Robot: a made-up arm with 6 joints.
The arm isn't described. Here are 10 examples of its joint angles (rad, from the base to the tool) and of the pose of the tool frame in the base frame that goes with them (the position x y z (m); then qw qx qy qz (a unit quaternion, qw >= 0)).
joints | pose
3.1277 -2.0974 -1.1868 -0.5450 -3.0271 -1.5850 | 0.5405 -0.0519 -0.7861 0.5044 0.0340 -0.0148 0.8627
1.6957 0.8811 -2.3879 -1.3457 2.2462 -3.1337 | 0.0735 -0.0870 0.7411 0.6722 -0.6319 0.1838 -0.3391
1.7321 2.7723 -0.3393 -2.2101 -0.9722 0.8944 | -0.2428 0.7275 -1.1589 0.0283 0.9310 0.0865 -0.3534
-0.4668 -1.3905 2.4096 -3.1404 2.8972 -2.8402 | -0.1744 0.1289 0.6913 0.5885 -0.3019 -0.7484 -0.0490
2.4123 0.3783 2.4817 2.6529 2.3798 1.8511 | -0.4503 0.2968 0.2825 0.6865 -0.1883 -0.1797 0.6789
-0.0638 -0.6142 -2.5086 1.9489 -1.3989 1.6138 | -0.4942 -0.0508 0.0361 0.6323 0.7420 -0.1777 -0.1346
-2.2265 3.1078 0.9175 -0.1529 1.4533 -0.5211 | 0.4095 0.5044 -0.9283 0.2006 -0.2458 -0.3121 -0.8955
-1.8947 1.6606 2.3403 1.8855 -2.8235 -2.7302 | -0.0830 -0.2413 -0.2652 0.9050 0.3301 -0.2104 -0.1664
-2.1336 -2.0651 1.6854 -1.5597 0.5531 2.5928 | 0.4926 0.8400 0.6523 0.8327 -0.1819 -0.2659 -0.4504
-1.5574 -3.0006 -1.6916 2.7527 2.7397 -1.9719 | 0.0631 -0.5288 -0.4986 0.8291 -0.5546 0.0470 -0.0525
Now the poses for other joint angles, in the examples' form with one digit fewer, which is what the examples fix.
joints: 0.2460 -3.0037 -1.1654 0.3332 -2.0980 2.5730
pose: 0.525 0.132 -0.798 0.242 0.064 -0.128 0.960
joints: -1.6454 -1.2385 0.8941 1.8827 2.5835 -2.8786
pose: 0.172 0.929 1.043 0.097 0.962 0.033 0.253
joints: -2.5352 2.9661 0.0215 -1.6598 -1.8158 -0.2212
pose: -0.096 -0.264 -1.243 0.643 0.142 0.606 -0.448
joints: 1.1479 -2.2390 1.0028 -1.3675 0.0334 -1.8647
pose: -0.611 -1.278 0.033 0.420 0.462 0.346 -0.701
